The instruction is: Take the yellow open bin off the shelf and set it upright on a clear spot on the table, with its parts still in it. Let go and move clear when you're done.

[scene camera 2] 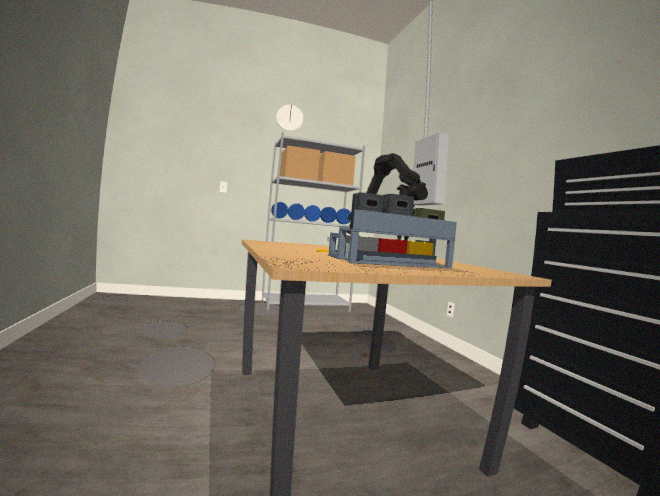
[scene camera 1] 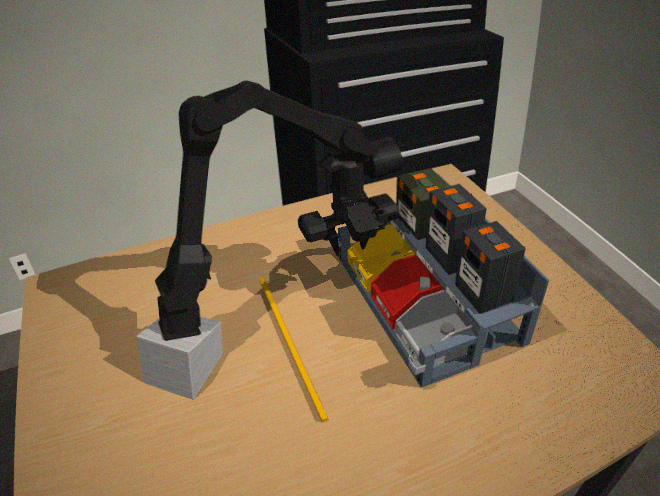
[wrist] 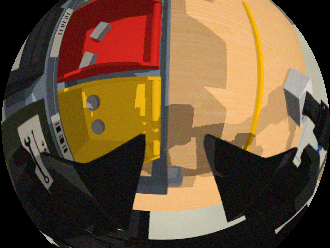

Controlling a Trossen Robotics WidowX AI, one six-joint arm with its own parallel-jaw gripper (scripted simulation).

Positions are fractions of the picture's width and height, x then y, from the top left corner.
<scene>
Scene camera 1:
gripper: 0.53,0.51
yellow open bin: 0.57,0.52
red bin: 0.61,0.57
grey bin: 0.64,0.65
</scene>
